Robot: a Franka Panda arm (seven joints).
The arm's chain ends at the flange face. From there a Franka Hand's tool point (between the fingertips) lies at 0.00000 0.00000 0.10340 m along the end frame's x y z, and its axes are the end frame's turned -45 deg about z.
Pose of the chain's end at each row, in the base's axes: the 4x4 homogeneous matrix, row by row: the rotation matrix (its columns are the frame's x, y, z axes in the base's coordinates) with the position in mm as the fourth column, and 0 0 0 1 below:
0.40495 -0.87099 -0.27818 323.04; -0.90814 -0.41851 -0.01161 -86.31; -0.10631 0.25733 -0.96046 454.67; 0 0 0 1
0.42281 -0.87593 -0.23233 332.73; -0.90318 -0.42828 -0.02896 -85.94; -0.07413 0.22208 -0.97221 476.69; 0 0 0 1
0.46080 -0.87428 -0.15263 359.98; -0.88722 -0.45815 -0.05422 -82.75; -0.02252 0.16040 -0.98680 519.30; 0 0 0 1
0.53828 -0.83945 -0.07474 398.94; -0.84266 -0.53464 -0.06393 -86.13; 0.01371 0.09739 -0.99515 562.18; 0 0 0 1
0.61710 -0.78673 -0.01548 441.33; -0.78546 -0.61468 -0.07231 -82.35; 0.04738 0.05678 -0.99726 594.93; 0 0 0 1
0.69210 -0.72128 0.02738 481.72; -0.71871 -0.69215 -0.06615 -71.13; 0.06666 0.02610 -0.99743 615.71; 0 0 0 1
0.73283 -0.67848 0.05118 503.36; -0.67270 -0.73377 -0.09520 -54.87; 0.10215 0.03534 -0.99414 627.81; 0 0 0 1
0.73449 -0.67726 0.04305 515.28; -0.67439 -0.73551 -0.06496 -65.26; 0.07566 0.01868 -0.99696 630.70; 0 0 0 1
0.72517 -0.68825 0.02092 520.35; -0.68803 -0.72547 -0.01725 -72.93; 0.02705 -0.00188 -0.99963 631.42; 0 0 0 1
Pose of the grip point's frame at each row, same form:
0.90223 -0.32954 -0.27818 294.28; -0.34622 -0.93808 -0.01161 -87.51; -0.25713 0.10679 -0.96046 355.36; 0 0 0 1
0.91835 -0.32040 -0.23233 308.71; -0.33581 -0.94148 -0.02896 -88.93; -0.20945 0.10462 -0.97221 376.16; 0 0 0 1
0.94404 -0.29237 -0.15263 344.20; -0.30340 -0.95132 -0.05422 -88.36; -0.12934 0.09750 -0.98680 417.26; 0 0 0 1
0.97420 -0.21296 -0.07474 391.21; -0.21780 -0.97390 -0.06393 -92.74; -0.05917 0.07856 -0.99515 459.28; 0 0 0 1
0.99266 -0.11995 -0.01548 439.73; -0.12076 -0.99005 -0.07231 -89.83; -0.00665 0.07365 -0.99726 491.81; 0 0 0 1
0.99941 -0.02063 0.02738 484.55; -0.01878 -0.99763 -0.06615 -77.97; 0.02868 0.06559 -0.99743 512.58; 0 0 0 1
0.99795 0.03843 0.05118 508.65; 0.04318 -0.99452 -0.09520 -64.71; 0.04724 0.09722 -0.99414 525.02; 0 0 0 1
0.99826 0.04047 0.04305 519.73; 0.04322 -0.99695 -0.06496 -71.98; 0.04029 0.06671 -0.99696 527.61; 0 0 0 1
0.99944 0.02611 0.02092 522.51; 0.02647 -0.99950 -0.01725 -74.71; 0.02046 0.01780 -0.99963 528.06; 0 0 0 1

